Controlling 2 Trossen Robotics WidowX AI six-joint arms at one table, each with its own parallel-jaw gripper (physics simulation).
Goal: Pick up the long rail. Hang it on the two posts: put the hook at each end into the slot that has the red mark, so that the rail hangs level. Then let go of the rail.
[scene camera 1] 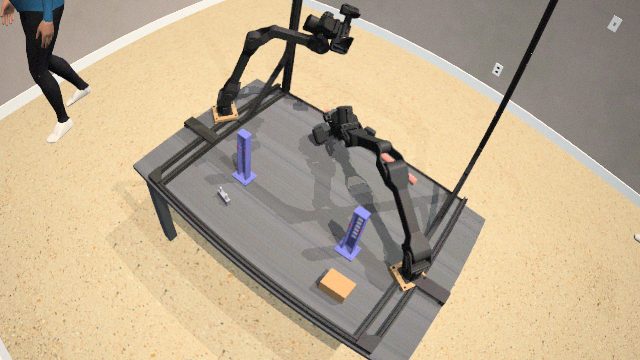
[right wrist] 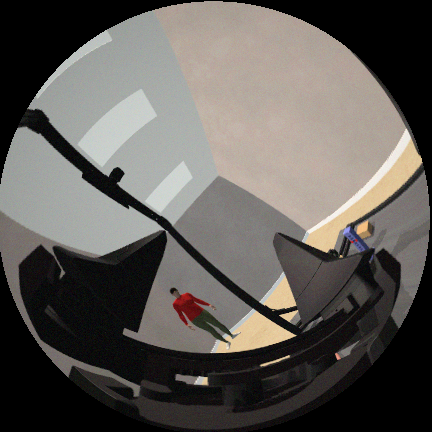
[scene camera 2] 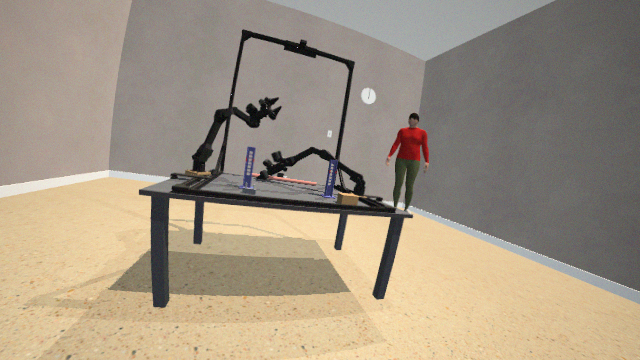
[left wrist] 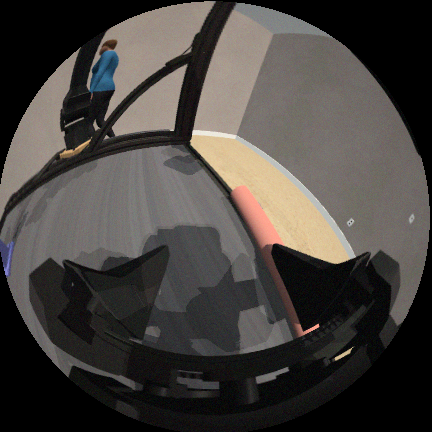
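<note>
The long pink rail lies along the table's far edge, partly hidden by the left arm; its hooks cannot be made out. Two upright blue posts stand apart on the table: one post at the left, the other post at the right, both with small red marks. My left gripper is open and empty, low by the rail; in the left wrist view one finger overlaps the rail. My right gripper is open and empty, high above the table.
An orange box sits in front of the right post. A small grey piece lies in front of the left post. Dark frame bars run along the table edges, with tall uprights at the back.
</note>
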